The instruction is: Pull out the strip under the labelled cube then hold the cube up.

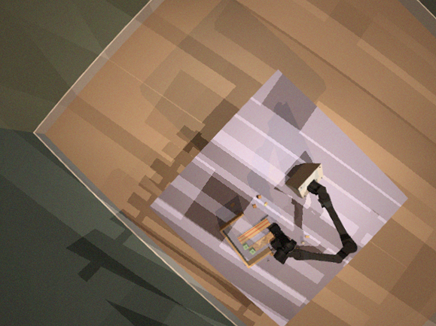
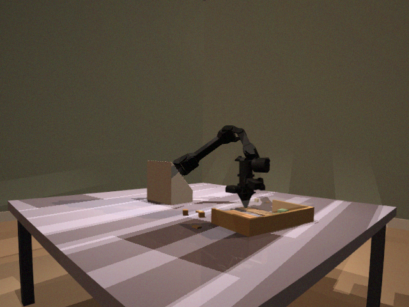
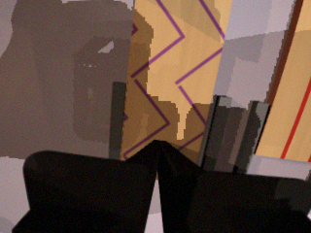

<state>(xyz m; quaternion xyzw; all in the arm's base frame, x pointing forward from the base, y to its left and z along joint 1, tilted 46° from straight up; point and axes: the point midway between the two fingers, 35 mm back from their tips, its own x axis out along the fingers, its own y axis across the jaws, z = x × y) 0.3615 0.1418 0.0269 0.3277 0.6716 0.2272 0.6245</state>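
Right now the purple zigzag strip is 10 cm ahead of my gripper tip and 2 cm to the right of it.
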